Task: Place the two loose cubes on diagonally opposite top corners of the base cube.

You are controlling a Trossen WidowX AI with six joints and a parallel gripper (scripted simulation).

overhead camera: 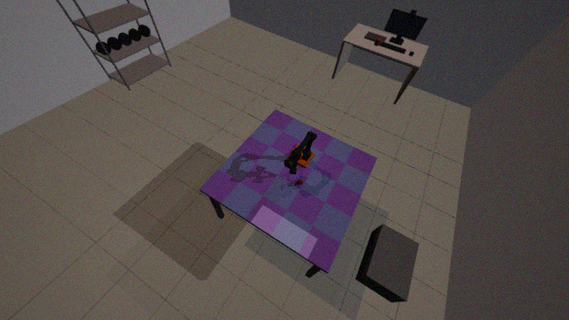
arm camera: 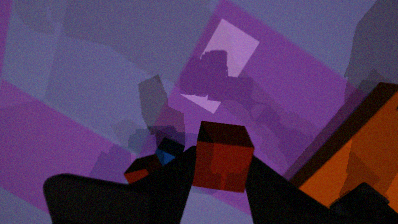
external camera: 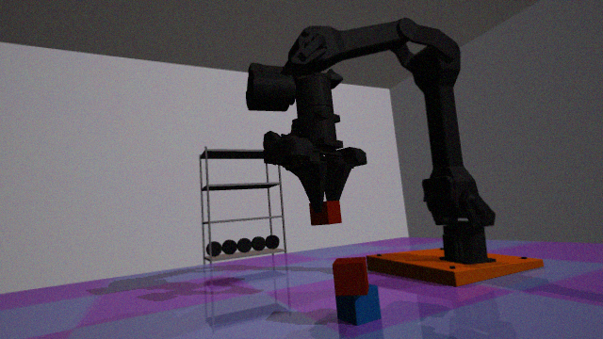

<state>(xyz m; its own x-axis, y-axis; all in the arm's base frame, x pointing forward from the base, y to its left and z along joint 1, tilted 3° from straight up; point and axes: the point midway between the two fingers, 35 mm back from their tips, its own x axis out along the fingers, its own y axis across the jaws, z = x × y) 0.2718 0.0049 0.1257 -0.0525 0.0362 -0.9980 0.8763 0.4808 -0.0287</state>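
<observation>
The blue cube lies 20 mm ahead of my gripper tip, 100 mm to the left of it and 110 mm below it.
</observation>
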